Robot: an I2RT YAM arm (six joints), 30 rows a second.
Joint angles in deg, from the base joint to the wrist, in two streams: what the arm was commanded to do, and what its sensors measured. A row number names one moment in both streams.
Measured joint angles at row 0:
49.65 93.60 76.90 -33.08 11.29 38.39
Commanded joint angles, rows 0 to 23:
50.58 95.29 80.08 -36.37 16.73 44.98
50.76 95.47 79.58 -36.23 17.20 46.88
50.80 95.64 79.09 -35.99 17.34 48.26
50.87 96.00 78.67 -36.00 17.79 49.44
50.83 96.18 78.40 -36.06 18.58 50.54
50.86 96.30 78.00 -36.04 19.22 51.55
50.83 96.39 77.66 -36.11 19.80 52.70
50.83 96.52 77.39 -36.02 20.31 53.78
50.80 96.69 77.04 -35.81 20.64 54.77
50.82 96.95 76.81 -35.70 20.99 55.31
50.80 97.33 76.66 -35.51 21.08 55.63
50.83 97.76 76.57 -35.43 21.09 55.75
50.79 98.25 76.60 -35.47 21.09 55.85
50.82 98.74 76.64 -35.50 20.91 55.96
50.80 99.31 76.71 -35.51 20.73 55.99
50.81 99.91 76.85 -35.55 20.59 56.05
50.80 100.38 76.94 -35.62 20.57 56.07
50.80 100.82 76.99 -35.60 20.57 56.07
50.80 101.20 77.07 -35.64 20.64 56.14
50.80 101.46 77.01 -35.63 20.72 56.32
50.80 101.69 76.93 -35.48 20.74 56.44
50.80 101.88 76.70 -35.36 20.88 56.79
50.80 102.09 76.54 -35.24 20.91 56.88
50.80 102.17 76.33 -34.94 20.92 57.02
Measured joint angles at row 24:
50.65 102.04 76.86 -35.81 19.22 55.18
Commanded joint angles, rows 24 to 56:
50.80 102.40 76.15 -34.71 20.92 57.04
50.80 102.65 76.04 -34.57 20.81 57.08
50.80 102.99 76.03 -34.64 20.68 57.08
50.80 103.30 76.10 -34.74 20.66 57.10
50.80 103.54 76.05 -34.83 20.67 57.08
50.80 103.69 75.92 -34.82 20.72 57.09
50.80 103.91 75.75 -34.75 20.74 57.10
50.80 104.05 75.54 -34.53 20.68 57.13
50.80 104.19 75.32 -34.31 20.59 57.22
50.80 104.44 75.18 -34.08 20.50 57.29
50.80 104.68 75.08 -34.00 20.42 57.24
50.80 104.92 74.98 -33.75 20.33 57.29
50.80 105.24 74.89 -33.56 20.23 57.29
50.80 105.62 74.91 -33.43 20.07 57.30
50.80 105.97 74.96 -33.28 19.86 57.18
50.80 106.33 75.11 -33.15 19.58 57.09
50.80 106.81 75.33 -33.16 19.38 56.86
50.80 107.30 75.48 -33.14 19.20 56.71
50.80 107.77 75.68 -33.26 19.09 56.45
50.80 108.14 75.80 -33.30 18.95 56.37
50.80 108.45 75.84 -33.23 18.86 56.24
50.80 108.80 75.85 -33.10 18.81 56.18
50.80 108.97 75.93 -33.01 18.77 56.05
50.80 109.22 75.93 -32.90 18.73 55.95
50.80 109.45 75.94 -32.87 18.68 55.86
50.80 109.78 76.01 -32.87 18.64 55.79
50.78 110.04 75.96 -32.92 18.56 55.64
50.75 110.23 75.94 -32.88 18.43 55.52
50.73 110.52 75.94 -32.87 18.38 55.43
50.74 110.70 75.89 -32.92 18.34 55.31
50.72 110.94 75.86 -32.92 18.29 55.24
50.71 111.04 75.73 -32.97 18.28 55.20
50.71 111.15 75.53 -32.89 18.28 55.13
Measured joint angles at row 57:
50.65 108.92 75.33 -32.05 17.98 55.66
